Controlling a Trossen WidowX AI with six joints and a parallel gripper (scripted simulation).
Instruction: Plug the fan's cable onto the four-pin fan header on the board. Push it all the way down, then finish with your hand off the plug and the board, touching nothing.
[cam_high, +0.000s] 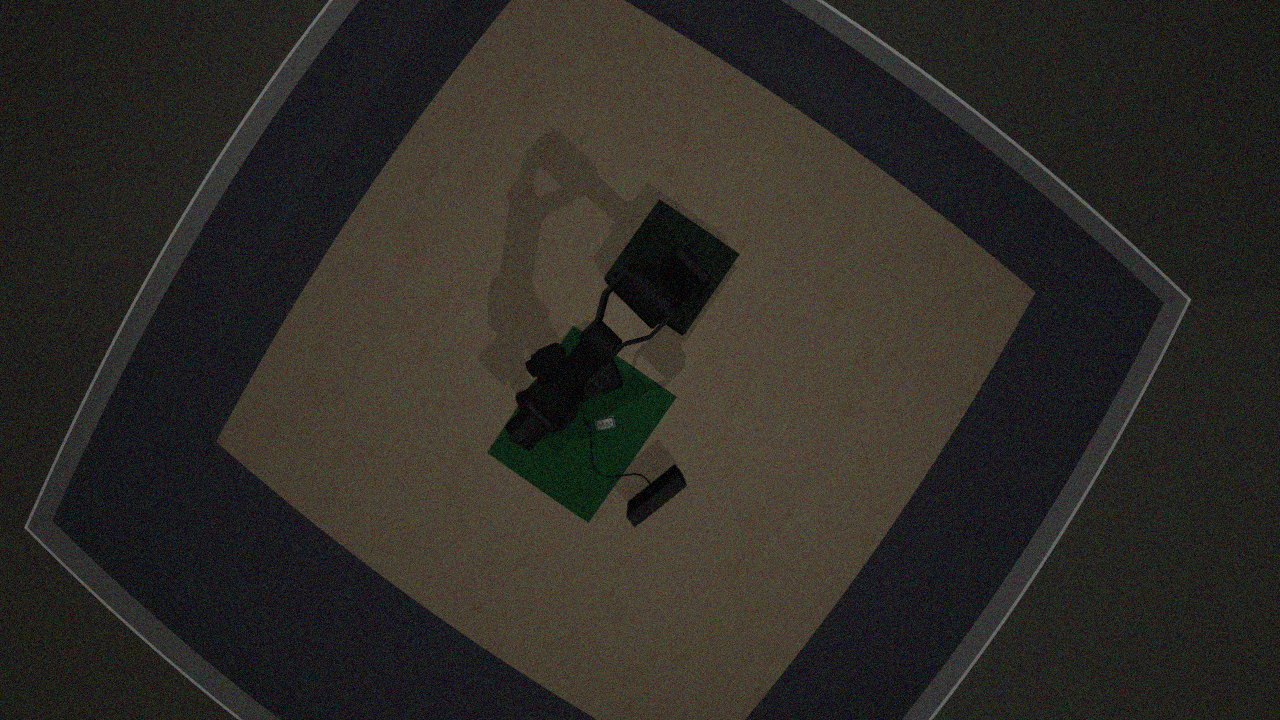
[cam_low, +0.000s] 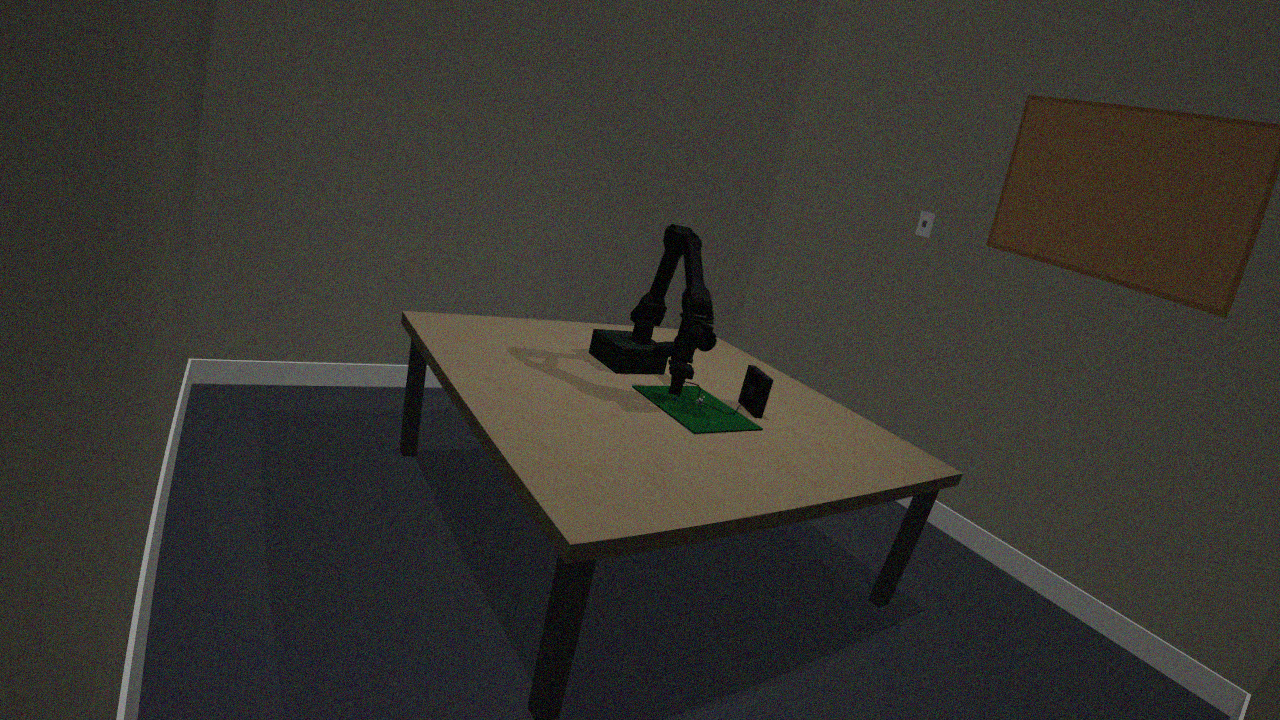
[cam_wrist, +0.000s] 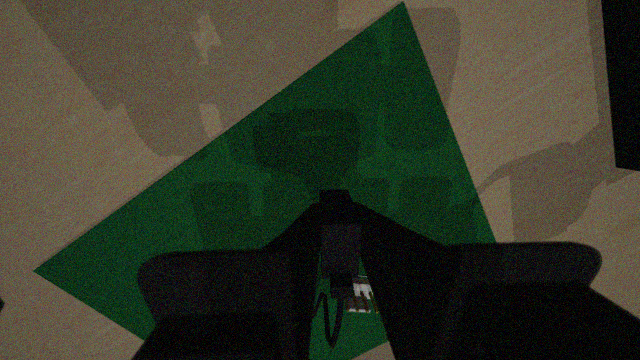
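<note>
Now: gripper tip 20 mm short of the white-framed fan header, 90 mm to the right of it and 30 mm above it. Round my gripper tip: green board (60 mm ahead, 50 mm to the left, 40 mm below); then dark fan plug (10 mm to the left, 10 mm above); then black fan (70 mm ahead, 230 mm to the left, 30 mm above).
</note>
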